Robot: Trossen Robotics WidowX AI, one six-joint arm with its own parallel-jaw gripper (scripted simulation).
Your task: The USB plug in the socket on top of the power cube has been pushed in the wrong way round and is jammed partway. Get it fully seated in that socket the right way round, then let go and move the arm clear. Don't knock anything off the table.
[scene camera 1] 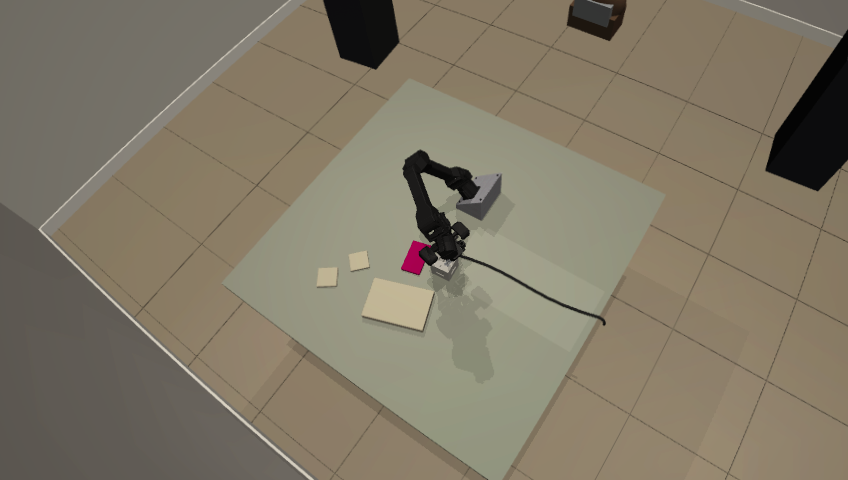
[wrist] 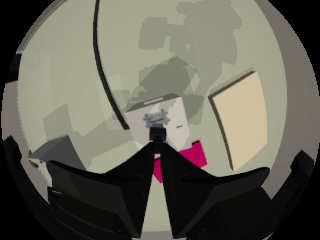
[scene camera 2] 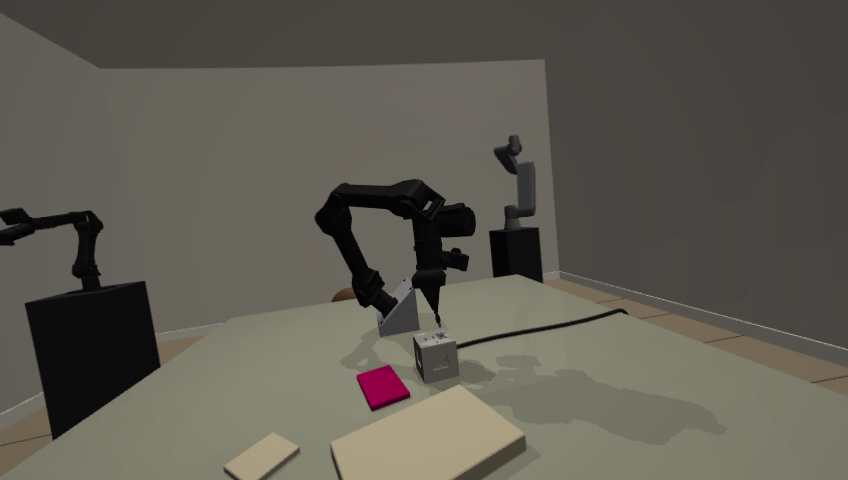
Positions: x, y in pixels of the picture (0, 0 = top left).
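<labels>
I can see a tan board in scene camera 1 [401, 305], and the wrist view and scene camera 2 show it to me as well. On the board, [wrist: 239, 108] and [scene camera 2: 453, 409] are the same spot.
</labels>
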